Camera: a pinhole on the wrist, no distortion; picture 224 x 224 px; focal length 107.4 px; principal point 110.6 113.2 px. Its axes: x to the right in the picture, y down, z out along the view. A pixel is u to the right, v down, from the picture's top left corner.
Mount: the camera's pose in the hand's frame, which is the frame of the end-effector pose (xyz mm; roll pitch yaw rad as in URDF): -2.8 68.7 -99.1 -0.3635 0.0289 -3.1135
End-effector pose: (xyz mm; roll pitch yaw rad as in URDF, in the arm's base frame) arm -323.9 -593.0 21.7 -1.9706 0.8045 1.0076
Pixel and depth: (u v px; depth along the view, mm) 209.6 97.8 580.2
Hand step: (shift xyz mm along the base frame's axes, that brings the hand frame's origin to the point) -626.2 -148.3 321.0
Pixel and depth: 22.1 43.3 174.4
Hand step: -54.0 16.3 -200.1
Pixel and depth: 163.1 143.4 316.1
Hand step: -204.4 48.3 155.4
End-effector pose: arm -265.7 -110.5 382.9 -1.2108 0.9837 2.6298
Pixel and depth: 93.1 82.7 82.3
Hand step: 36.8 -31.1 -41.5
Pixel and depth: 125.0 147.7 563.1
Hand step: -371.7 -55.8 295.0
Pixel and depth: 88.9 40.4 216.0
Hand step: -61.0 -185.6 -63.3
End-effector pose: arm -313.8 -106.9 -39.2 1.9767 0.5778 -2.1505
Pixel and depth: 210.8 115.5 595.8
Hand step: 79.8 731.5 34.0
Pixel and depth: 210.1 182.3 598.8
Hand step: 368.6 703.7 -199.7
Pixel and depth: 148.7 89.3 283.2
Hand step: -84.2 198.9 17.4
